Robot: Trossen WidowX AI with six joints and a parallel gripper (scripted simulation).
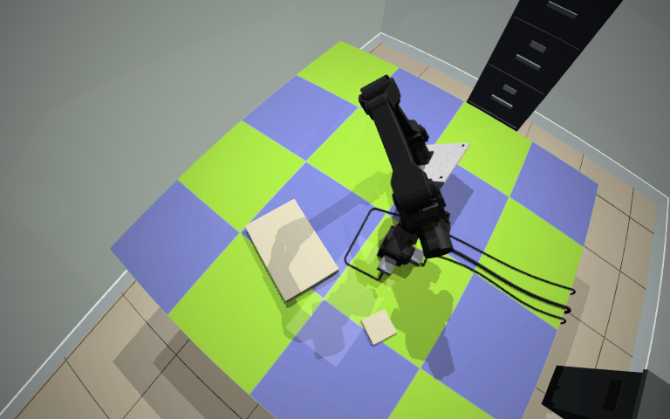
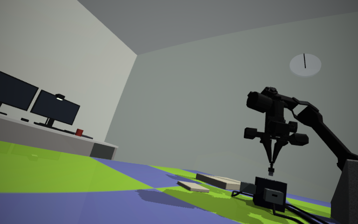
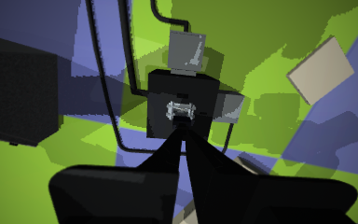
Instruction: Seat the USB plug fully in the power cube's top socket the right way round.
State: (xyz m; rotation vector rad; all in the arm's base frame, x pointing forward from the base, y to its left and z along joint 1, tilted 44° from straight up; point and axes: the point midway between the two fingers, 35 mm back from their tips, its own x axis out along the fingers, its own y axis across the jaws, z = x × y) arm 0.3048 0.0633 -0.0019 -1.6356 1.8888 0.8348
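The USB plug is 20 mm below my gripper tip. From my gripper tip the other things lie so: beige tile: 220 mm ahead, 60 mm to the left, 120 mm below; then beige board: 150 mm ahead, 260 mm to the right, 110 mm below.
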